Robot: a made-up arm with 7 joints. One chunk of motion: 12 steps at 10 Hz.
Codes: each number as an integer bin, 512 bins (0 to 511) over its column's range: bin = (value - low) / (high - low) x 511, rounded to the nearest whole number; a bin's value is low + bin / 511 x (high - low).
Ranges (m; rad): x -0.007..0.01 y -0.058..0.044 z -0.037..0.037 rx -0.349..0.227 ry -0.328..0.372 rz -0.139..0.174
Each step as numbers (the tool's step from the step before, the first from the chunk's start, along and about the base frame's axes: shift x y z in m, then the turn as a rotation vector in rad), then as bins.
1 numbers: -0.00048 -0.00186 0.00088 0.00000 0.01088 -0.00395
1 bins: 196 281 262 310 247 220
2 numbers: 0.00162 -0.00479 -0.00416 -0.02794 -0.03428 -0.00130
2 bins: 259 267 227 285 214 225
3 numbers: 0.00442 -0.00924 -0.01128 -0.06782 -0.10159 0.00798
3 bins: 343 244 178 249 165 240
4 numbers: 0.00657 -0.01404 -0.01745 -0.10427 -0.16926 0.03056
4 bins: 408 220 135 217 116 277
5 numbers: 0.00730 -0.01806 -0.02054 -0.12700 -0.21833 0.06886
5 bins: 430 200 114 197 80 339
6 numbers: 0.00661 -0.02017 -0.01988 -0.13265 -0.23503 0.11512
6 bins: 409 190 118 192 68 415
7 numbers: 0.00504 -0.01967 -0.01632 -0.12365 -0.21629 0.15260
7 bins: 362 192 143 200 82 476
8 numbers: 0.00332 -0.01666 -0.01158 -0.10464 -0.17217 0.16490
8 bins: 310 207 176 217 114 496
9 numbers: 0.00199 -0.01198 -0.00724 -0.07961 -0.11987 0.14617
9 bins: 270 231 206 239 152 466
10 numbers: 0.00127 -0.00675 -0.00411 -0.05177 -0.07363 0.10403
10 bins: 249 257 227 264 186 397
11 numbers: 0.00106 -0.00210 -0.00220 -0.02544 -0.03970 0.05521
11 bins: 242 280 240 287 210 317
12 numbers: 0.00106 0.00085 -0.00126 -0.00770 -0.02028 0.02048
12 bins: 242 295 247 303 225 260
